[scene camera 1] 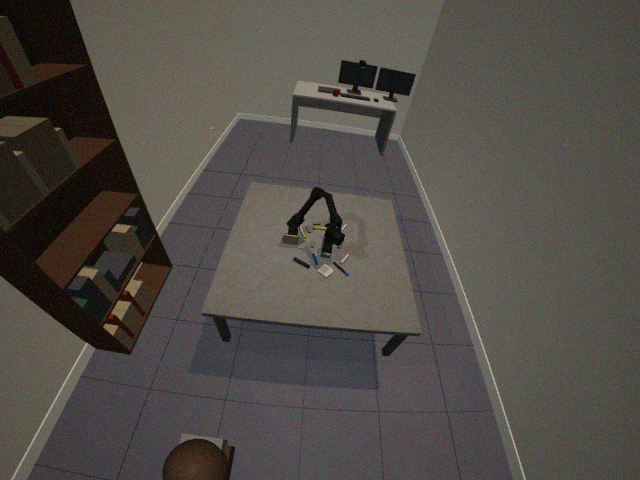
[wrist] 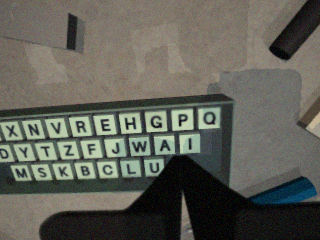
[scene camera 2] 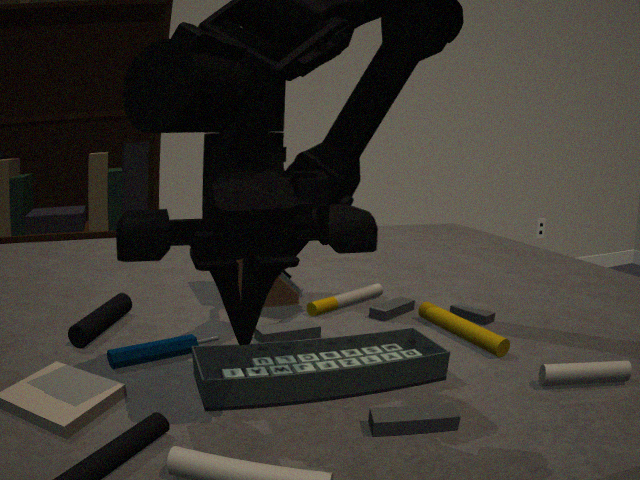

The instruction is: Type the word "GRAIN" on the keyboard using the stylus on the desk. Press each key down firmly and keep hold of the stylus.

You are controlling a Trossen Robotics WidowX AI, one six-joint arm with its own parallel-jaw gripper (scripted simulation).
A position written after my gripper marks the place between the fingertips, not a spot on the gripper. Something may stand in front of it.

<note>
I see my gripper (scene camera 2: 243,343), a blue stylus (scene camera 2: 146,352), a yellow cylinder (scene camera 2: 481,337), a black cylinder (scene camera 2: 87,329), a yellow-and-white pen (scene camera 2: 318,307) and a keyboard tray (scene camera 2: 231,374).
The blue stylus also shows in the wrist view (wrist: 292,191). My gripper also shows in the wrist view (wrist: 179,161). The keyboard tray also shows in the wrist view (wrist: 215,145). The wrist view misses the yellow cylinder: it is out of frame. The wrist view misses the black cylinder: it is out of frame.
</note>
